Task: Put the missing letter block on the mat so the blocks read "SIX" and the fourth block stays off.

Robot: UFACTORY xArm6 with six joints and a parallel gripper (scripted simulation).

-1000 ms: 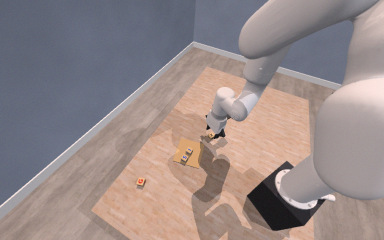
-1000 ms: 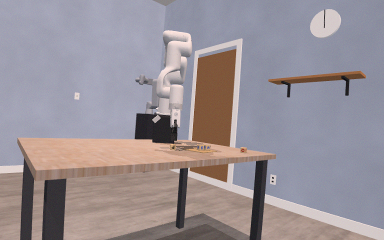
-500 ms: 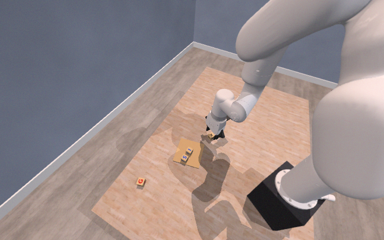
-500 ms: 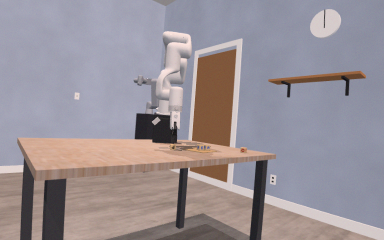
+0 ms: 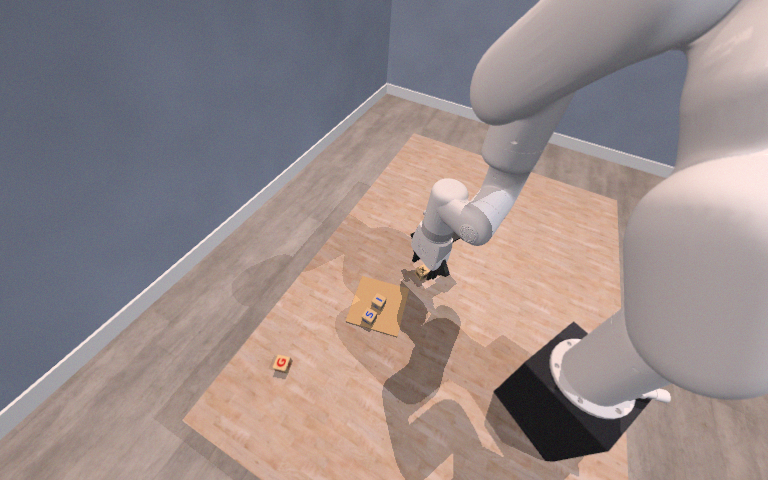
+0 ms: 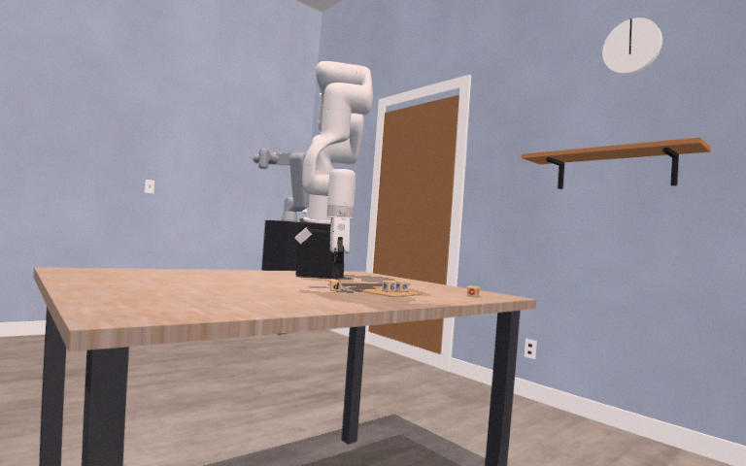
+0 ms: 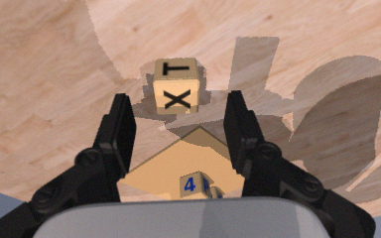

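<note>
My hand is 40 mm above the x block. The rest, counted from my hand: s block 170 mm to the left, 110 mm ahead, 40 mm below; i block 130 mm to the left, 100 mm ahead, 40 mm below; mat 130 mm to the left, 100 mm ahead, 50 mm below.
</note>
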